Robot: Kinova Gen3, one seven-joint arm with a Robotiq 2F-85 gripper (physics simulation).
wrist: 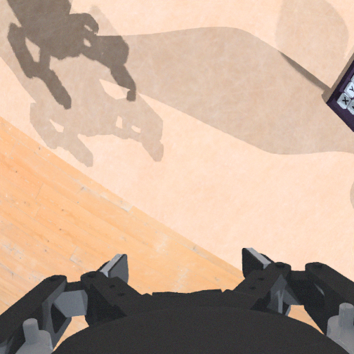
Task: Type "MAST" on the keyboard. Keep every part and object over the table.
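Observation:
One corner of the keyboard shows at the right edge of the wrist view, a dark purple case with white keys set at a slant. An X key and a Y key can be read; the rest of the keyboard is outside the view, and the keys M, A, S and T do not show. My gripper is open with its fingers wide apart and nothing between them. It is at the bottom of the view, well to the lower left of the keyboard.
The pale table top has a straight edge running diagonally from the left side down toward the gripper. Beyond it, at the lower left, is the wooden plank floor. Shadows of the arm and gripper fall on the table at the upper left.

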